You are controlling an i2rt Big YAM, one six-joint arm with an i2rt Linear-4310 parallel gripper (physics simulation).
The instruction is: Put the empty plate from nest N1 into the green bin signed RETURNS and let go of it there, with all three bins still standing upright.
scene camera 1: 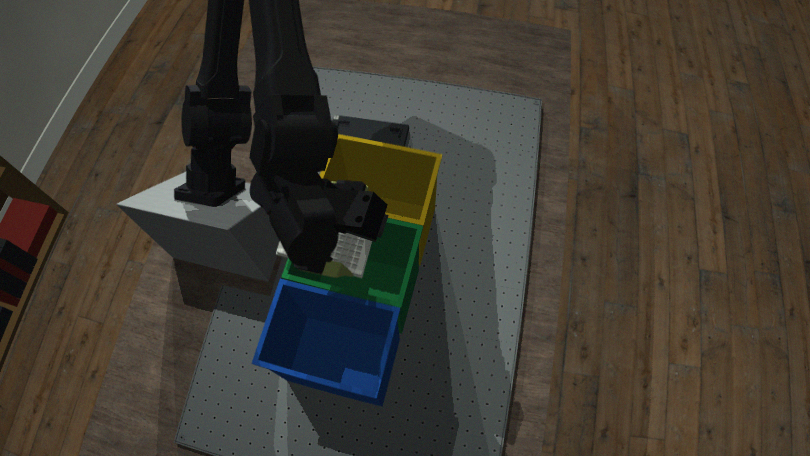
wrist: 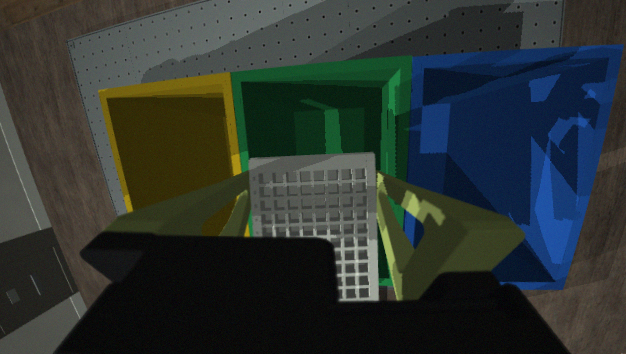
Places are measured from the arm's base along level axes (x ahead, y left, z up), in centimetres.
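Where they show: gripper, fingertip midpoint: [scene camera 1: 359, 246] [wrist: 313, 177]; arm's base, origin of the base link: [scene camera 1: 210, 192].
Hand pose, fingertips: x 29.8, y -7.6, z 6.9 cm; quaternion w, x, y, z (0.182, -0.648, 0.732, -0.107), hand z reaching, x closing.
Note:
Each offset is from my fingertips to the top centre of the thing. Level surfaces: height alone.
The empty plate @(dx -4.7, dy +0.1, dz +3.2 cm) [scene camera 1: 352, 250] [wrist: 313, 190] is pale grey-white with a grid of square wells. My gripper [wrist: 313, 177] is shut on it, with one yellow-green finger against each long side. In the scene view the arm hides much of the plate and most of the fingers. The plate is over the green bin @(dx -1.1, dy -0.3, dz -1.6 cm) [scene camera 1: 395, 261] [wrist: 320, 70], with its far part over the bin's opening. How high it stands relative to the rim is hard to tell. The green bin stands upright; no RETURNS sign is readable.
The yellow bin @(dx -0.4, dy +12.8, dz -1.6 cm) [scene camera 1: 391, 169] [wrist: 170, 145] and the blue bin @(dx -1.8, dy -13.4, dz -1.6 cm) [scene camera 1: 345, 334] [wrist: 475, 150] stand upright on either side, close against the green one. A dark grey flat device @(dx -8.2, dy +30.0, dz -18.1 cm) [scene camera 1: 371, 129] lies behind the yellow bin. A pale slanted block [scene camera 1: 209, 232] stands beside the perforated board @(dz -19.6 cm) [scene camera 1: 481, 271] [wrist: 200, 35].

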